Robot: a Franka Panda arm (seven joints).
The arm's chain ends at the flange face. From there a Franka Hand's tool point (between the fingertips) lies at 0.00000 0.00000 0.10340 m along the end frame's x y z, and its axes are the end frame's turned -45 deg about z.
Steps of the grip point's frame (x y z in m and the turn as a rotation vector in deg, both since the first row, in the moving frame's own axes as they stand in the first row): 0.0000 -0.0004 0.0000 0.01 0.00 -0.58; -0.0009 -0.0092 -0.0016 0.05 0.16 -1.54; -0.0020 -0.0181 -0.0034 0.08 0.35 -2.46
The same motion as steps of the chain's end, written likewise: -0.0003 -0.0003 0.0000 0.01 -0.01 -0.58; -0.0073 -0.0056 -0.0016 0.15 0.08 -1.54; -0.0145 -0.0108 -0.0034 0.30 0.19 -2.46
